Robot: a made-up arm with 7 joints. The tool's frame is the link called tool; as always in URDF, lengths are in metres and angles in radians.
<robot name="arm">
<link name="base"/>
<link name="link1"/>
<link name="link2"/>
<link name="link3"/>
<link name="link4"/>
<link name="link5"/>
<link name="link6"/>
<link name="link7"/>
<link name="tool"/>
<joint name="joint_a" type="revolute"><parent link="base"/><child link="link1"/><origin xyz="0 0 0.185"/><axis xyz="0 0 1"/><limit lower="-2.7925" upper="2.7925" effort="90" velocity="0.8"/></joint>
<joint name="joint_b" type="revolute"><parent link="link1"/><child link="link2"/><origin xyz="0 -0.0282 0.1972"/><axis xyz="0 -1 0"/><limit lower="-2.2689" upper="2.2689" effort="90" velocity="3.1"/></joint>
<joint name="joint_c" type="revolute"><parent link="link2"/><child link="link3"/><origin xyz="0 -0.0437 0.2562"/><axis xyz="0 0 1"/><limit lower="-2.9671" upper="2.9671" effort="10" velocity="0.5"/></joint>
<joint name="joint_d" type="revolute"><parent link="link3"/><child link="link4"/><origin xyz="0.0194 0.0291 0.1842"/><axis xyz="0 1 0"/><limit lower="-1.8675" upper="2.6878" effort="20" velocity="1"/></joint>
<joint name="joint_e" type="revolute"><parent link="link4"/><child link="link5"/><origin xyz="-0.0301 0.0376 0.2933"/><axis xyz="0 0 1"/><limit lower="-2.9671" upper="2.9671" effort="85" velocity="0.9"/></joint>
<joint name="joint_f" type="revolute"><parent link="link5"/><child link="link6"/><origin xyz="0 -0.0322 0.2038"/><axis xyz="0 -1 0"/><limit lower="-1.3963" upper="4.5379" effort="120" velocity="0.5"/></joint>
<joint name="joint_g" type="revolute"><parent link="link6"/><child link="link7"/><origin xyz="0.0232 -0.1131 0.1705"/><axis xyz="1 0 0"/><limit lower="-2.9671" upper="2.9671" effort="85" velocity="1.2"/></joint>
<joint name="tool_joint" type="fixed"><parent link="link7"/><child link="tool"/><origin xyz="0 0 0" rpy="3.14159 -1.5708 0"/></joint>
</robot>
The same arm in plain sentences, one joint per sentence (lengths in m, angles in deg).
The arm has seven revolute joints in a row. What follows holds with every joint at zero, and every direction is one of the base frame's. Joint 1 lies 0.185 m along +z from the base frame's origin and rotates about +z, from -160 to 160 deg. Joint 2 lies 0.0282 m along -y and 0.1972 m along +z from joint 1 and rotates about -y, from -130 to 130 deg. Joint 3 lies 0.0437 m along -y and 0.2562 m along +z from joint 2 and rotates about +z, from -170 to 170 deg. Joint 4 lies 0.0194 m along +x and 0.0291 m along +y and 0.1842 m along +z from joint 3 and rotates about +y, from -107 to 154 deg. Joint 5 lies 0.0301 m along -x and 0.0376 m along +y and 0.2933 m along +z from joint 4 and rotates about +z, from -170 to 170 deg. Joint 6 lies 0.0322 m along -y and 0.2038 m along +z from joint 5 and rotates about -y, from -80 to 260 deg. Joint 7 lies 0.0232 m along +x and 0.1131 m along -y and 0.1705 m along +z from joint 6 and rotates about +x, from -170 to 170 deg. The tool frame, which is the frame that the pose is given for, lies at the same point as joint 7; its axes are the base frame's turned by roll 180, pitch -90 and yaw 0 deg (as in URDF: about the fixed x, then y, then z).
